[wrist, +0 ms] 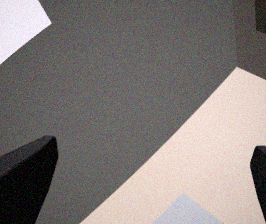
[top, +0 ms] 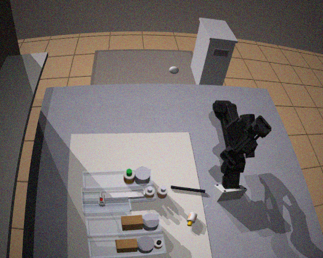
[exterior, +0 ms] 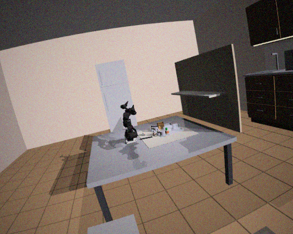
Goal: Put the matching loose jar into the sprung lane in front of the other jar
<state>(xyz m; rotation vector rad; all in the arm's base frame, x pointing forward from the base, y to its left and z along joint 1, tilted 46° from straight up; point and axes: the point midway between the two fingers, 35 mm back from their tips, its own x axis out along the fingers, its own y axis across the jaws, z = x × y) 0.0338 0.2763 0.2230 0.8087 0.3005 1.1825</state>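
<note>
The thin black bar is 41 cm below my gripper tip, 8 cm ahead of it and 6 cm to the right of it. From my gripper tip the other things lie so: sprung lane 40 cm below, 38 cm ahead, 3 cm to the left; red mark 41 cm ahead, 34 cm below, 5 cm to the left.
</note>
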